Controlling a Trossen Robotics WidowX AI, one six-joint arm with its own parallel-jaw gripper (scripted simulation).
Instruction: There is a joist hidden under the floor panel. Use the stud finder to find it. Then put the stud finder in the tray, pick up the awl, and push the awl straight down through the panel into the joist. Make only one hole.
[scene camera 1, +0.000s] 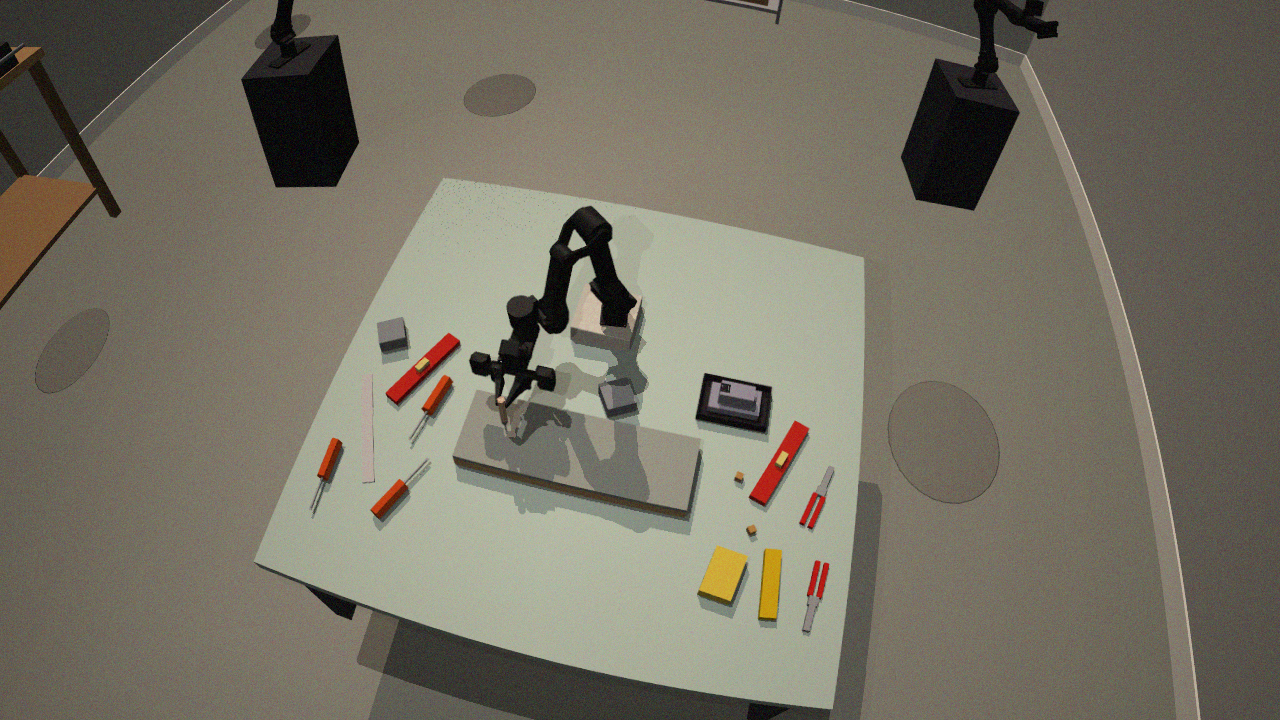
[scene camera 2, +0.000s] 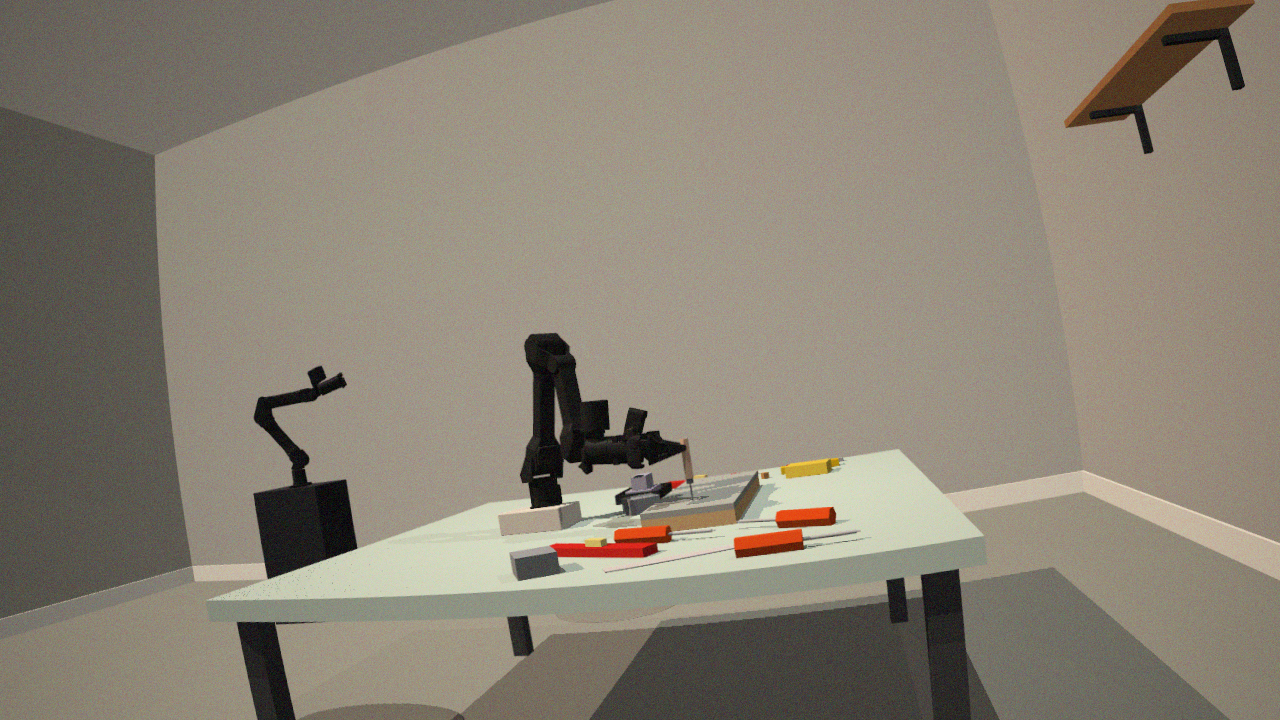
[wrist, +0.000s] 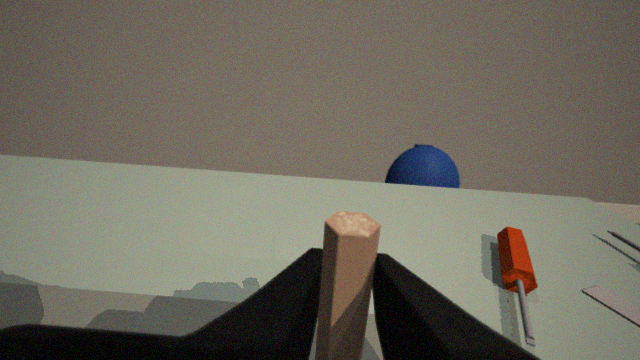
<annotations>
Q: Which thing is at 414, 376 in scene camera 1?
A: A red level.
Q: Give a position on a grey block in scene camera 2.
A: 538, 562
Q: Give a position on a red level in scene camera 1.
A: At 770, 478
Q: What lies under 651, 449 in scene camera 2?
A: The gripper.
</annotations>
